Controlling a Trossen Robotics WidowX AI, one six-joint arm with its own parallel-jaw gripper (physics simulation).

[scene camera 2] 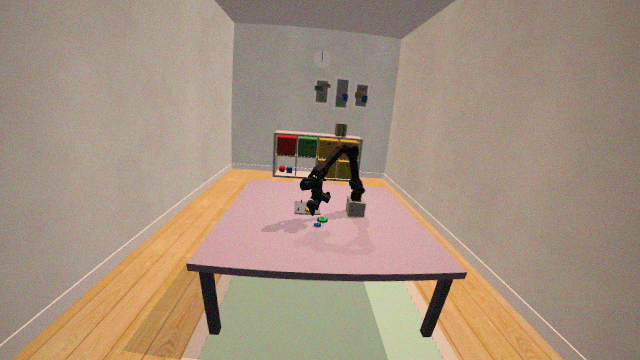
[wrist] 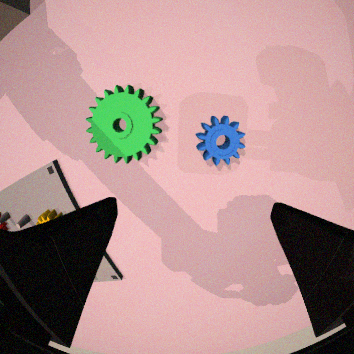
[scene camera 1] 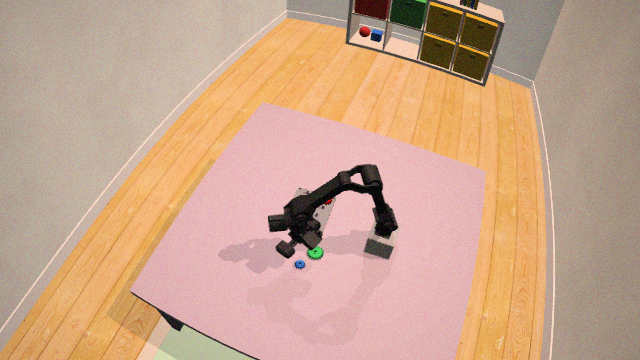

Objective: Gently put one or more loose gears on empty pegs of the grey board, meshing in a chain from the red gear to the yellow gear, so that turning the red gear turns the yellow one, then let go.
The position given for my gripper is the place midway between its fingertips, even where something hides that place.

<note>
My gripper (scene camera 1: pixel 298 248) is open, holding nothing. Also in view: a blue gear (wrist: pixel 225 150). A green gear (wrist: pixel 127 104) rests on the table. I also see a grey board (wrist: pixel 45 188).
My gripper is seen too in the wrist view (wrist: pixel 198 208).
</note>
